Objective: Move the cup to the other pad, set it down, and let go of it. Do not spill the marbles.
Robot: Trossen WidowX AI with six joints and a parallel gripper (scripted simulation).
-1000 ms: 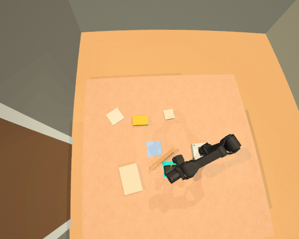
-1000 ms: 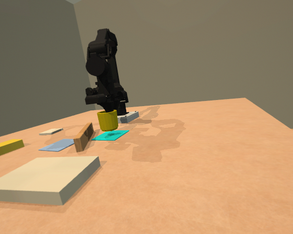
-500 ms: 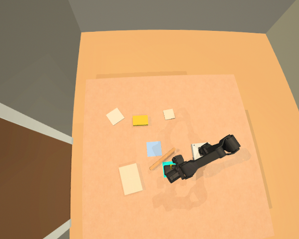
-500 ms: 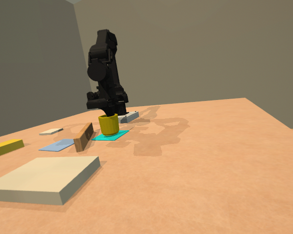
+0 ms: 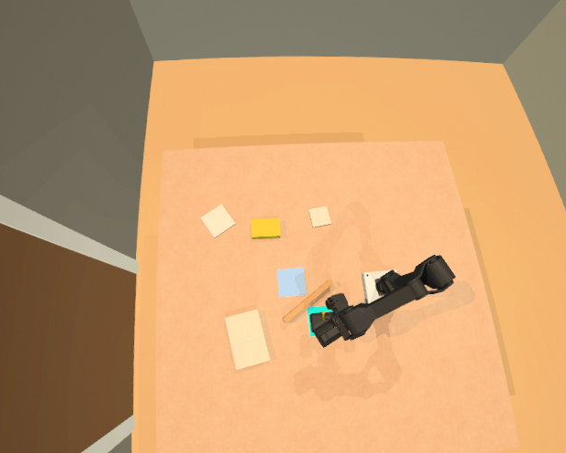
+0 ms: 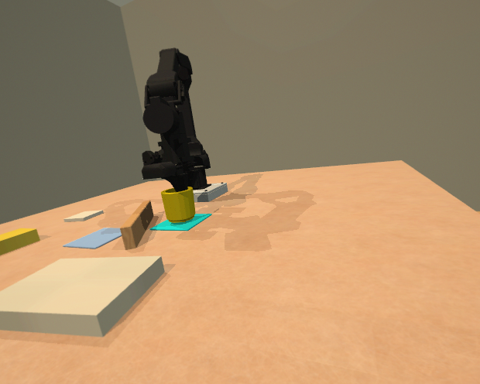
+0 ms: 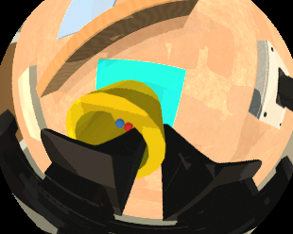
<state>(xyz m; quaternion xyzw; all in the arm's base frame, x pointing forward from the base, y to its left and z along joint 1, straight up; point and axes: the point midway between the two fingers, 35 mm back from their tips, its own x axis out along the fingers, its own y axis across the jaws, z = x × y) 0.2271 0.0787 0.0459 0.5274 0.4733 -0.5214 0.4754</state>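
Right now the yellow cup is 2 cm ahead of my gripper tip. The rest, counted from my gripper tip: cyan pad (5 cm below, 3 cm ahead); wooden bar (8 cm to the right, 7 cm ahead, 3 cm below); red marble (3 cm ahead, 2 cm to the left, 2 cm below).
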